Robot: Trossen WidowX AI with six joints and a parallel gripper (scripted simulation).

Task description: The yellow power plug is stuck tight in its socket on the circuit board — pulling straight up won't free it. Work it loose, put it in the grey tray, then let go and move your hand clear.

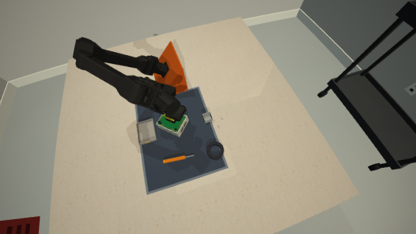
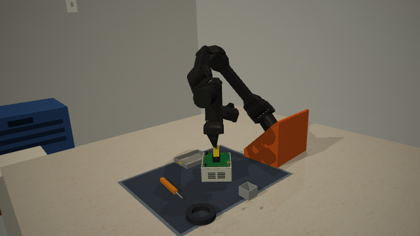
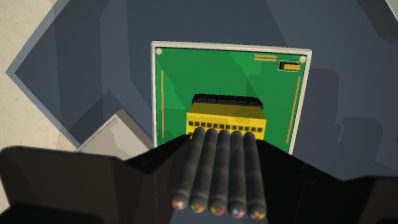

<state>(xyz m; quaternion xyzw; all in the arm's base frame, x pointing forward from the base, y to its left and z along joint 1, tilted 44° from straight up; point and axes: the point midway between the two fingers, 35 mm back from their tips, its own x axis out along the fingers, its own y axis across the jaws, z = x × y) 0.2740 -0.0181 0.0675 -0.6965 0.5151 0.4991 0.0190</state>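
The yellow power plug lies 10 mm below my gripper tip. The rest, counted from my gripper tip: dark mat 50 mm ahead, 110 mm below.
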